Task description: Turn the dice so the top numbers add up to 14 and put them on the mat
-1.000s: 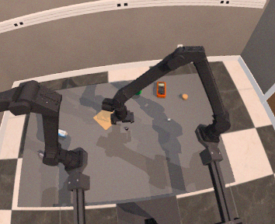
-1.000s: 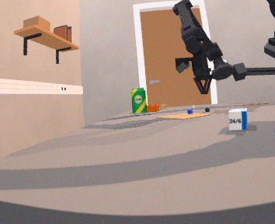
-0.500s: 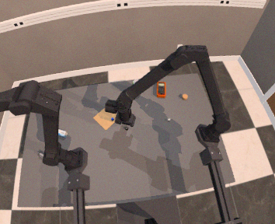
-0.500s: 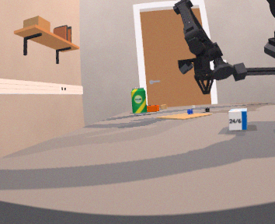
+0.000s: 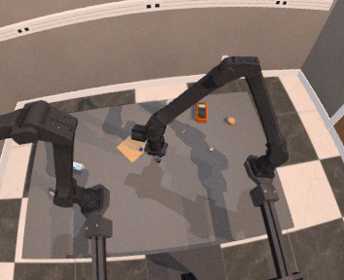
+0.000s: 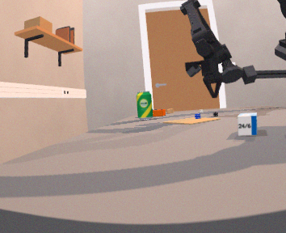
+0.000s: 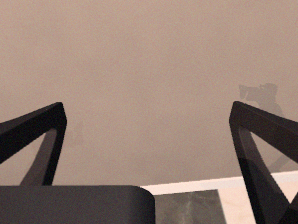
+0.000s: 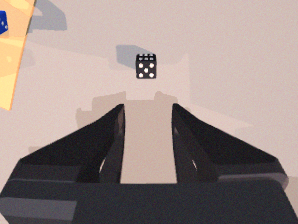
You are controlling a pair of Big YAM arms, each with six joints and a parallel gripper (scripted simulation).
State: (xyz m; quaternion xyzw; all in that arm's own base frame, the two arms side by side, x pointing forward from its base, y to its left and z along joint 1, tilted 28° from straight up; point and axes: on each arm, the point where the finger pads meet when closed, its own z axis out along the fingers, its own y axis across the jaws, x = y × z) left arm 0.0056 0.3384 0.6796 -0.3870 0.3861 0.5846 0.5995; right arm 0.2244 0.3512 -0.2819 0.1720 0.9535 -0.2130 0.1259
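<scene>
My right gripper is now 7 cm above the black die. From my right hand the other things lie so: blue die: 9 cm ahead, 9 cm to the left, 7 cm below; then mat: 12 cm ahead, 13 cm to the left, 8 cm below.
</scene>
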